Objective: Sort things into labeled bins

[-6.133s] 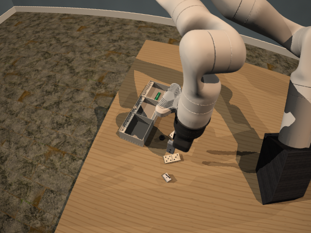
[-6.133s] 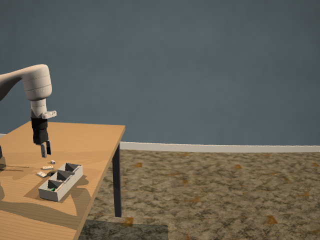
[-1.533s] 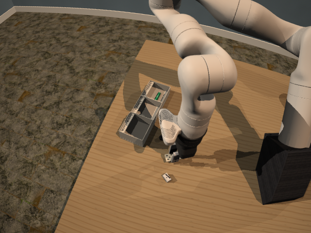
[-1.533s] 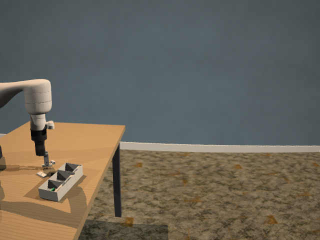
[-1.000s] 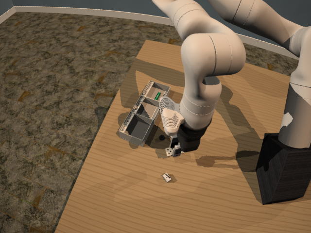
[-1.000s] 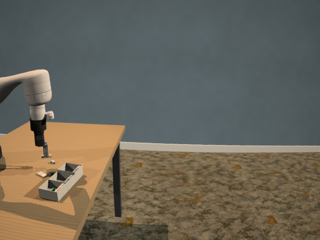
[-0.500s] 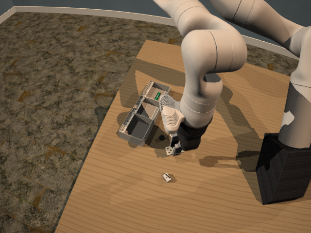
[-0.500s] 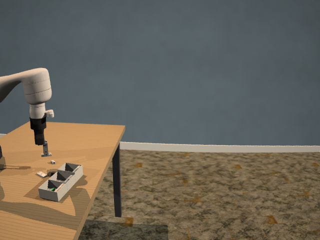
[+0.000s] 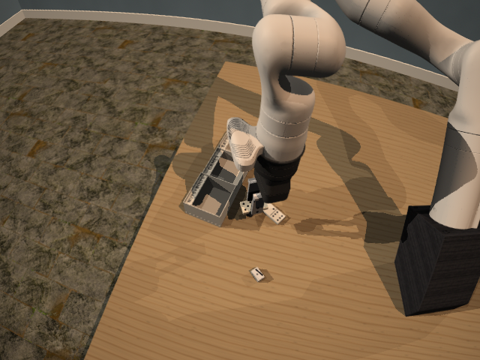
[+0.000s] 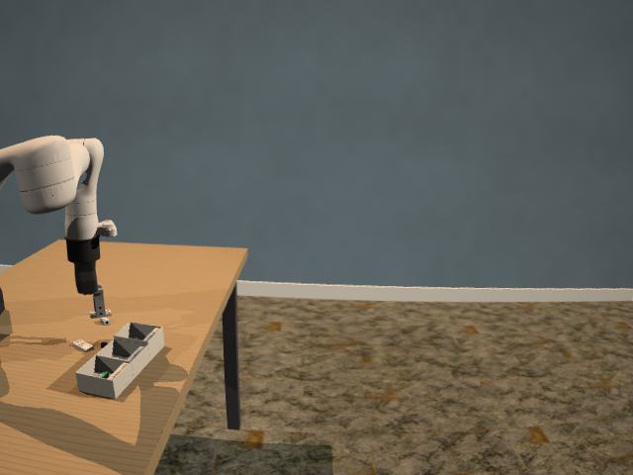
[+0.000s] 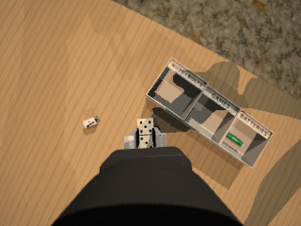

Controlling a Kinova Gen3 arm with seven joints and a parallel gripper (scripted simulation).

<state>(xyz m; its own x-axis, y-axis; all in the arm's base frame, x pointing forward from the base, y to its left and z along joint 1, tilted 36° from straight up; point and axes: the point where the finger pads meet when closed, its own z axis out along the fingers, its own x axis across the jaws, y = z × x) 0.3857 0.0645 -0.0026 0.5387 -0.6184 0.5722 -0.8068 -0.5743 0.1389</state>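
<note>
Right now the grey bin row is 9 cm ahead of my hand, 9 cm to the right of it and 6 cm below it. The rest, counted from my hand: green battery 8 cm ahead, 17 cm to the right, 8 cm below; then black nut 1 cm ahead, 2 cm to the right, 8 cm below.
</note>
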